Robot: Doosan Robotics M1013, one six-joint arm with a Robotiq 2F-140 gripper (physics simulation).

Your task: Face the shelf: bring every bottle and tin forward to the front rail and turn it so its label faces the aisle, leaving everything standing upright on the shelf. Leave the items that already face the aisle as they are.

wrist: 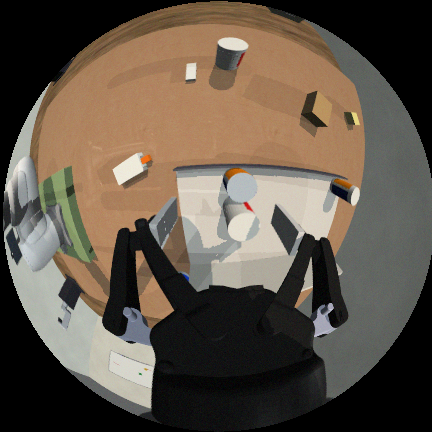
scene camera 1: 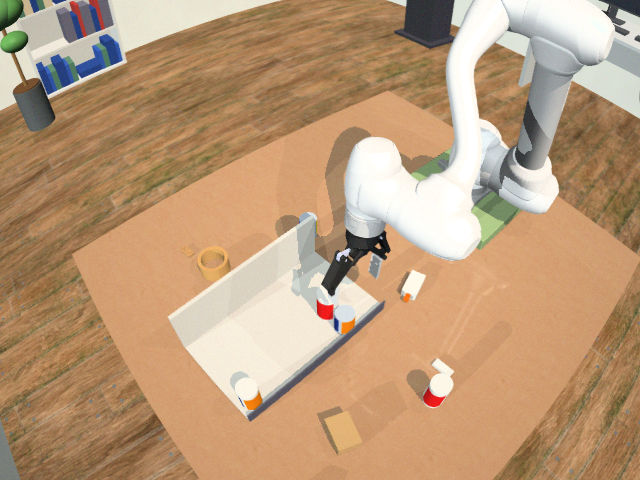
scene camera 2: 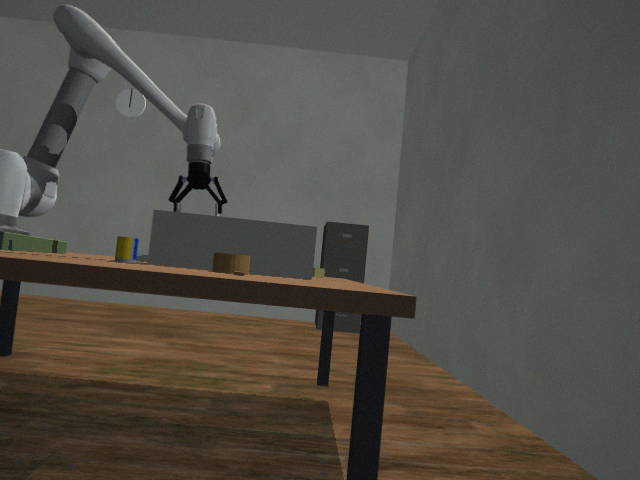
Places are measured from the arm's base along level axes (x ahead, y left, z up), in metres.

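Pixels of known places: gripper, fingertip midpoint: [wrist: 226,210] [scene camera 1: 353,287]; arm's base at its link origin: [wrist: 57,223].
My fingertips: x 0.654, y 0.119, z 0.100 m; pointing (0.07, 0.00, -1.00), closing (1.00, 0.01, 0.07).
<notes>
For each thing: its top centre in the pictures, then the offset to it from my fingertips.
- dark front rail at its top centre: [scene camera 1: 320,356] dx +0.151, dy +0.056, dz -0.111 m
- yellow-and-blue tin at its top centre: [scene camera 2: 128,237] [scene camera 1: 308,218] [wrist: 178,291] dx -0.105, dy -0.323, dz -0.083 m
- white box with an orange end, top centre: [wrist: 129,167] [scene camera 1: 412,284] [scene camera 2: 140,253] dx -0.202, dy +0.042, dz -0.125 m
- small white block at its top centre: [wrist: 190,70] [scene camera 1: 443,367] dx -0.083, dy +0.285, dz -0.141 m
- tan block at its top centre: [scene camera 1: 343,430] [wrist: 322,107] dx +0.239, dy +0.250, dz -0.103 m
- wooden ring at its top centre: [scene camera 2: 232,254] [scene camera 1: 212,258] dx +0.205, dy -0.391, dz -0.103 m
The white shelf [scene camera 1: 258,330] [scene camera 2: 232,242] has a dark front rail [scene camera 1: 315,362]. A white-topped, red-banded tin [scene camera 1: 325,308] [wrist: 243,225] stands upright behind an orange-and-blue tin [scene camera 1: 344,320] [wrist: 242,186], which is at the rail. Another orange-and-blue tin [scene camera 1: 251,396] [wrist: 344,191] stands at the rail's far end. My gripper [scene camera 1: 353,277] [scene camera 2: 197,209] [wrist: 226,210] is open and empty above the red-banded tin, fingers to either side of it in the wrist view. Another red-banded tin [scene camera 1: 436,392] [wrist: 231,53] stands on the table in front. A yellow-and-blue tin [scene camera 1: 308,219] [scene camera 2: 125,249] [wrist: 185,276] stands outside the shelf, partly hidden.
A white box with an orange end [scene camera 1: 413,283] [wrist: 129,169], a small white block [scene camera 1: 442,367] [wrist: 191,72] and a tan block [scene camera 1: 342,432] [wrist: 320,109] lie in front of the shelf. A wooden ring [scene camera 1: 216,273] [scene camera 2: 231,262] stands behind its back panel.
</notes>
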